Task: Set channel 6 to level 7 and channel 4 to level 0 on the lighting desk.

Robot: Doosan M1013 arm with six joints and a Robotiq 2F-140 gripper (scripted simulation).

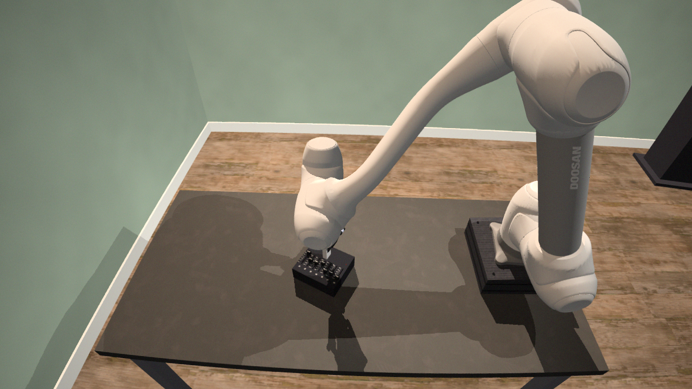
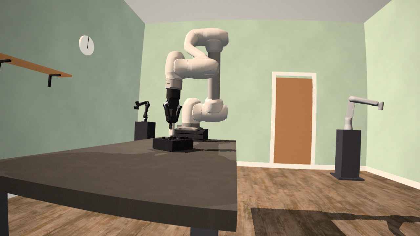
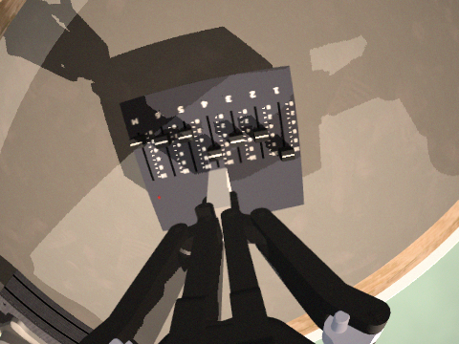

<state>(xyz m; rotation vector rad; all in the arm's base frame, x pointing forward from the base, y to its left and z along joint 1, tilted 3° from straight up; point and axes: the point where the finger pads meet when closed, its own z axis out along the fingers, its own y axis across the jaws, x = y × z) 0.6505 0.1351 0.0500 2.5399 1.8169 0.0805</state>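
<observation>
My hand is 40 mm above the channel 4 fader knob, 20 mm to the right of it and 10 mm short of it. Round my hand: channel 6 fader knob 60 mm to the left, 40 mm below, 30 mm behind.
</observation>
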